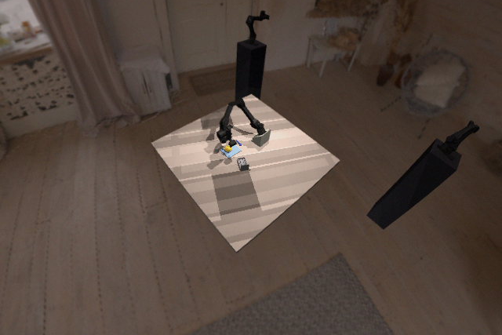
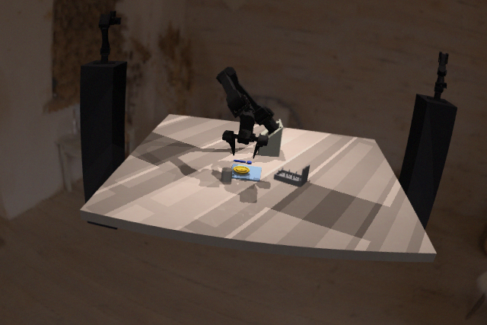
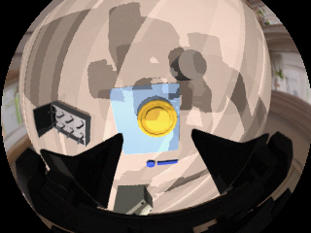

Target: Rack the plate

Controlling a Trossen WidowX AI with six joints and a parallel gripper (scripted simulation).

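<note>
The yellow plate lies 10 mm behind my gripper tip and 60 mm below it. The rest, counted from my gripper tip: light blue mat: 20 mm behind, 20 mm to the left, 80 mm below; dish rack: 210 mm to the left, 60 mm below; cup: 80 mm ahead, 60 mm to the right, 60 mm below.
</note>
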